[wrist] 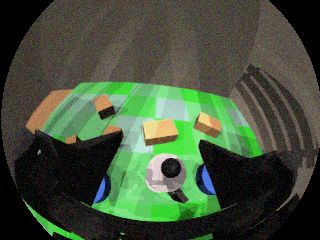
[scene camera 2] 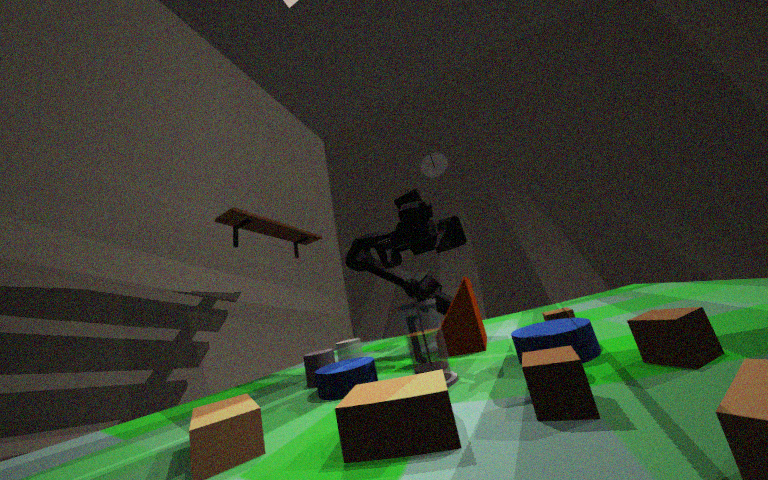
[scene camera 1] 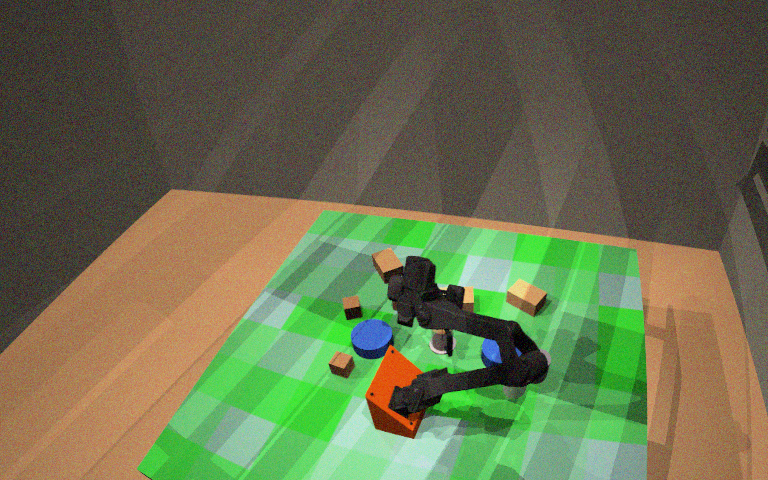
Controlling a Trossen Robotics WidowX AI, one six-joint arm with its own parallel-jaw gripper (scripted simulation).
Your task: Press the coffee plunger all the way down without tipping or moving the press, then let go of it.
Scene:
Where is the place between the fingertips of my gripper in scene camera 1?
435, 286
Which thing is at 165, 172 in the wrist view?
A coffee press.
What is my gripper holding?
Nothing.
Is my gripper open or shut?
Open.

